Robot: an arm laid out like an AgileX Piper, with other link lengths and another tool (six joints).
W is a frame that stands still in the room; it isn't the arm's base.
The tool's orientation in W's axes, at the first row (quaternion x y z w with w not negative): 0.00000 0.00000 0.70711 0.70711
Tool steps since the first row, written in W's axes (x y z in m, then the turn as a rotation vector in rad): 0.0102 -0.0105 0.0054 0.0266 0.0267 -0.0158; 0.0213 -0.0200 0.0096 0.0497 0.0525 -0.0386; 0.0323 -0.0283 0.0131 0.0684 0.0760 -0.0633; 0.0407 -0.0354 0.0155 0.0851 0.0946 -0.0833; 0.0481 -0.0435 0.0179 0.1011 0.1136 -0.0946
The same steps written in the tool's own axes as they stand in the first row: -0.0105 -0.0102 0.0054 0.0267 -0.0266 -0.0158; -0.0200 -0.0213 0.0096 0.0525 -0.0497 -0.0386; -0.0283 -0.0323 0.0131 0.0760 -0.0684 -0.0633; -0.0354 -0.0407 0.0155 0.0946 -0.0851 -0.0833; -0.0435 -0.0481 0.0179 0.1136 -0.1011 -0.0946
